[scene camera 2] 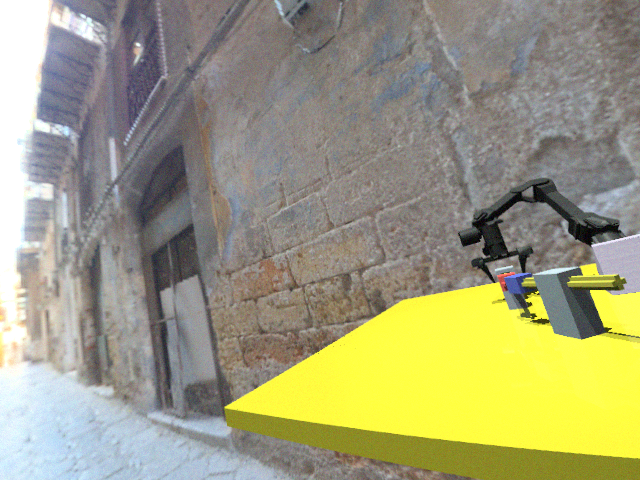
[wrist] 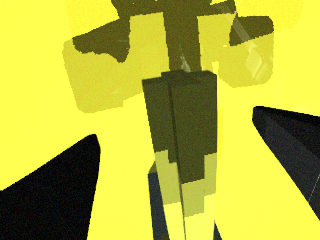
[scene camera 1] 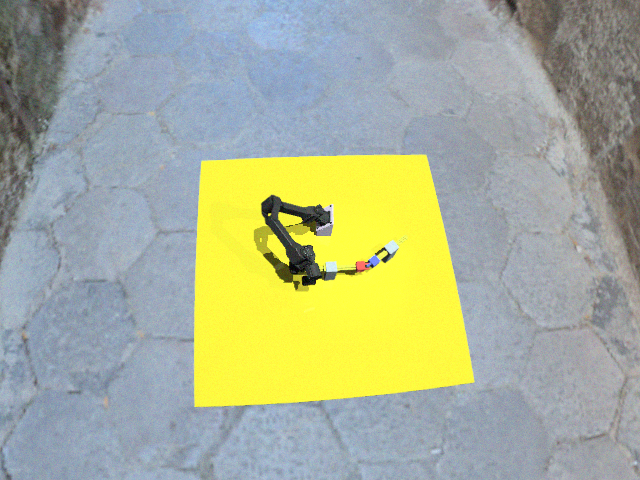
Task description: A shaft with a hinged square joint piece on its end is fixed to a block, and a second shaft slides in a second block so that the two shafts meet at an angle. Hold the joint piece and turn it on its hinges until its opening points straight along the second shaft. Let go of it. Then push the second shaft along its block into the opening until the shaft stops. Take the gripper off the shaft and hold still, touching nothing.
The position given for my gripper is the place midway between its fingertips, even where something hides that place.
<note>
My gripper (scene camera 2: pixel 509 280) is open, with nothing in its grasp. Further things: a block (scene camera 2: pixel 565 293).
My gripper is seen too in the wrist view (wrist: pixel 178 127).
</note>
